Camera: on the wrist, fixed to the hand. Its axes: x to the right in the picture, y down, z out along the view.
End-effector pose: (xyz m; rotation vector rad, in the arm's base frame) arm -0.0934 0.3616 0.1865 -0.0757 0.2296 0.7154
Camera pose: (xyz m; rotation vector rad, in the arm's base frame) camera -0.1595 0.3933 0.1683 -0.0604 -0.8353 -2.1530
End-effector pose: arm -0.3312 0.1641 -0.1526 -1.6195 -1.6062 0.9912
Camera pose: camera -0.2745 0.1391 -0.1958 1.8934 -2.0566 -0.3224
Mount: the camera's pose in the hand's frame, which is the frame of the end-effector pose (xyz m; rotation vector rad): -0.0237 0.0672 -0.0251 -0.0835 -0.9579 -2.9037
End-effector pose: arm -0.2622 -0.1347 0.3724 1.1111 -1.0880 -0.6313
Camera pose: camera -0.2549 -0.0808 0.4248 -0.9523 -0.6292 2.0795
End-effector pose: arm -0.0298 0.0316 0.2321 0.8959 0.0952 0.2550
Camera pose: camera -0.0695 0.0846 0.2684 -0.0326 0.3642 -2.7562
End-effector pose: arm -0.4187 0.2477 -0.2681 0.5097 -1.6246 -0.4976
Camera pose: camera -0.3941 0.3152 -0.2447 -1.5137 0.0251 1.7672
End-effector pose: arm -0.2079 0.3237 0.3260 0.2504 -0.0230 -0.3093
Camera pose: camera -0.2089 0.3989 0.3187 0.1733 0.5452 2.8742
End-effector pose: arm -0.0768 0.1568 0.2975 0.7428 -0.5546 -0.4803
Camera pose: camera -0.0650 0.2263 0.3247 -0.4631 -0.1645 2.5797
